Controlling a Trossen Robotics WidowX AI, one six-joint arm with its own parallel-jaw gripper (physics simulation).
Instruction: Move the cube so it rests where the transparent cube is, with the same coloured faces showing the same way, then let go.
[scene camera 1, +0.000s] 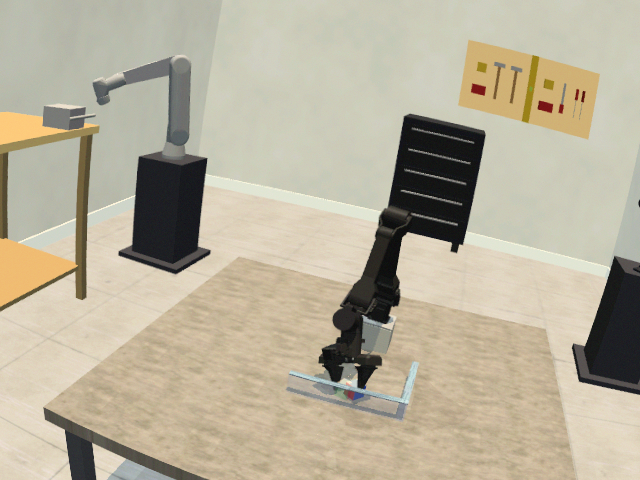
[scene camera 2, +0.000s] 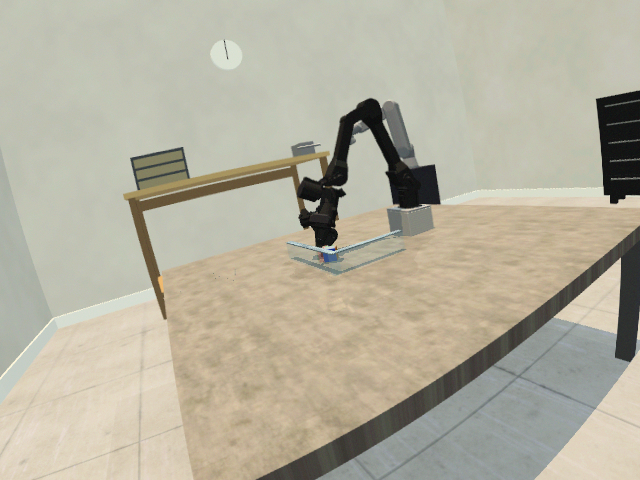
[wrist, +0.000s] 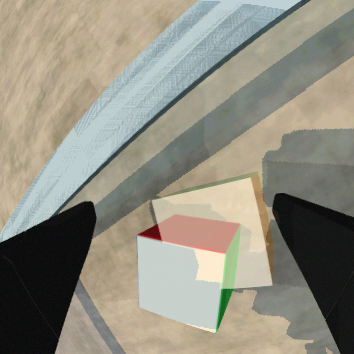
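Where they show: gripper, between the fingertips: (wrist: 185, 206); arm's base, origin of its link: (scene camera 1: 378, 317) (scene camera 2: 409, 206).
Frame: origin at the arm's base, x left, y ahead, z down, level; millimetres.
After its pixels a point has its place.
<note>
The cube (scene camera 1: 356, 393) (scene camera 2: 329, 255) (wrist: 172, 282) is between my spread fingers, with gaps on both sides. In the wrist view its white face points at the camera, its red face up the picture and its green face right; scene camera 2 shows a blue face. The transparent cube (wrist: 225, 200) (scene camera 1: 340, 391) overlaps it, offset up and right in the wrist view and turned relative to it. It shows a pale top, a green edge at the top and an orange edge at the right. My gripper (scene camera 1: 349, 383) @[x 11, y 374, z 65 mm] (scene camera 2: 325, 245) @[x 11, y 374, z 65 mm] (wrist: 185, 206) @[x 11, y 374, z 65 mm] is open. Whether the cube touches the table is unclear.
A low see-through wall (scene camera 1: 310, 378) @[x -83, y 419, z 30 mm] (scene camera 2: 369, 242) @[x 174, y 292, z 32 mm] (wrist: 120, 105) @[x -3, y 411, z 30 mm] with a corner stands close to the cubes on the table (scene camera 1: 206, 351) @[x -413, y 359, z 90 mm] (scene camera 2: 310, 361) @[x 515, y 627, z 90 mm]. It runs diagonally past the left finger in the wrist view. The arm's pale base block (scene camera 1: 377, 335) @[x 16, y 58, z 33 mm] (scene camera 2: 412, 220) @[x 54, y 41, z 38 mm] stands behind.
</note>
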